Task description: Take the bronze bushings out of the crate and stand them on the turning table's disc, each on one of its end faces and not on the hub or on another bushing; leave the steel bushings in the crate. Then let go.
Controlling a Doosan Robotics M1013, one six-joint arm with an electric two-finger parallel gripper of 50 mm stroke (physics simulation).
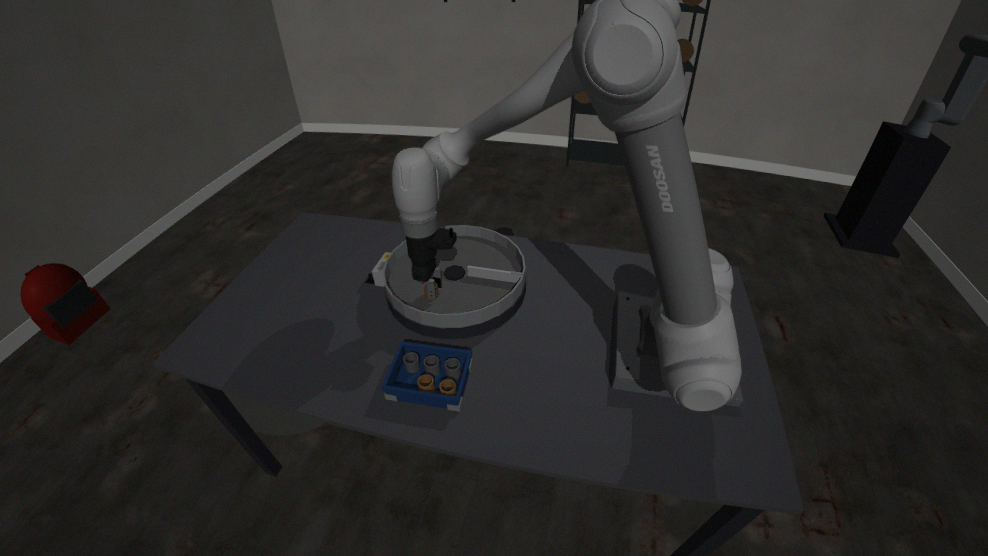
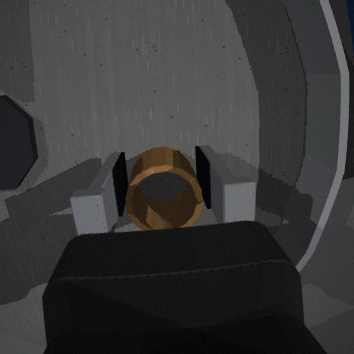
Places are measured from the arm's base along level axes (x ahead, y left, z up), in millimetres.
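Pixels of known places: gripper, fingertip midpoint: [image 1: 435,291] [image 2: 160,167].
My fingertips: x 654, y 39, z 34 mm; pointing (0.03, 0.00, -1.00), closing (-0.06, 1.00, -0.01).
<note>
Behind a point stands the place of what it marks.
My gripper [image 1: 431,284] @(x 654, y 39, z 34 mm) [image 2: 160,167] @(x 654, y 39, z 34 mm) is shut on an upright bronze bushing [image 1: 435,293] [image 2: 163,158] @(x 646, y 41, z 44 mm), one finger on each side of its wall. It is over the turning table's disc [image 1: 476,295] @(x 544, y 4, z 17 mm) [image 2: 150,85] @(x 610, y 34, z 17 mm), between the dark hub [image 1: 454,272] @(x 637, y -65, z 25 mm) [image 2: 14,145] @(x 639, y -50, z 25 mm) and the rim nearest the crate. I cannot tell whether the bushing's lower end touches the disc. The blue crate [image 1: 422,398] @(x 559, y 350, z -8 mm) holds two bronze bushings [image 1: 425,381] @(x 575, y 298, z -16 mm) [image 1: 447,386] @(x 519, y 294, z -18 mm) in its front row and three steel bushings [image 1: 411,361] @(x 639, y 246, z -25 mm) [image 1: 431,364] @(x 586, y 239, z -25 mm) [image 1: 451,367] @(x 534, y 232, z -26 mm) behind them.
A raised pale rim [image 1: 452,319] @(x 566, y 128, z 36 mm) [image 2: 344,110] @(x 617, y 137, z 53 mm) surrounds the disc. A white bar [image 1: 491,273] @(x 523, y -73, z 42 mm) runs from near the hub to the rim on the right. A small white box [image 1: 380,271] @(x 859, y -9, z 23 mm) with a yellow mark stands at the rim's left. The arm's base stands at the table's right.
</note>
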